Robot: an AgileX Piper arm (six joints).
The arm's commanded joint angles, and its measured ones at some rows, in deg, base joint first. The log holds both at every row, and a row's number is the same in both.
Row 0, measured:
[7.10, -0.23, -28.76, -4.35, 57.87, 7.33]
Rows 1 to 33, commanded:
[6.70, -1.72, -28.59, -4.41, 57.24, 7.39]
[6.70, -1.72, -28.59, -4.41, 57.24, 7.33]
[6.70, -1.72, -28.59, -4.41, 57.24, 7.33]
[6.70, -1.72, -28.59, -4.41, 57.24, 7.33]
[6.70, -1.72, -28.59, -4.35, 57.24, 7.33]
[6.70, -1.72, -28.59, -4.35, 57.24, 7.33]
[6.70, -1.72, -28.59, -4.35, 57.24, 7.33]
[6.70, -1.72, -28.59, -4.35, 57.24, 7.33]
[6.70, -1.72, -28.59, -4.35, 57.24, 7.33]
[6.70, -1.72, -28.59, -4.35, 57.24, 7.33]
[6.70, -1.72, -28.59, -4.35, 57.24, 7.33]
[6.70, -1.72, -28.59, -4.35, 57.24, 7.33]
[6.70, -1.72, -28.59, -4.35, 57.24, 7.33]
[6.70, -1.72, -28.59, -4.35, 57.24, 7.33]
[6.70, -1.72, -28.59, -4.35, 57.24, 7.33]
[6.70, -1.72, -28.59, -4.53, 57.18, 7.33]
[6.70, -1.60, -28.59, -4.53, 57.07, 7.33]
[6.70, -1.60, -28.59, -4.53, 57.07, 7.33]
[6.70, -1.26, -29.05, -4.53, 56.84, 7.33]
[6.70, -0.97, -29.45, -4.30, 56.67, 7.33]
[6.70, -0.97, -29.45, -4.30, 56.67, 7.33]
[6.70, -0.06, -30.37, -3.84, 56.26, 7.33]
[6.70, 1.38, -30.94, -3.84, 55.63, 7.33]
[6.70, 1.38, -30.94, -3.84, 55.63, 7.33]
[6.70, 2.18, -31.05, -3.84, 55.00, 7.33]
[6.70, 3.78, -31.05, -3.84, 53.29, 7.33]
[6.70, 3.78, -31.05, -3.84, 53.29, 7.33]
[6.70, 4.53, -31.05, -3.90, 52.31, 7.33]
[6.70, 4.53, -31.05, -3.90, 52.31, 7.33]
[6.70, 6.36, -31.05, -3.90, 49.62, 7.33]
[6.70, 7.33, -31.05, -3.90, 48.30, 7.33]
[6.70, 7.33, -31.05, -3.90, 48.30, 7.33]
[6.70, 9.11, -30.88, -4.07, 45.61, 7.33]
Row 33, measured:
[7.10, 7.10, -30.54, -3.95, 49.79, 7.33]
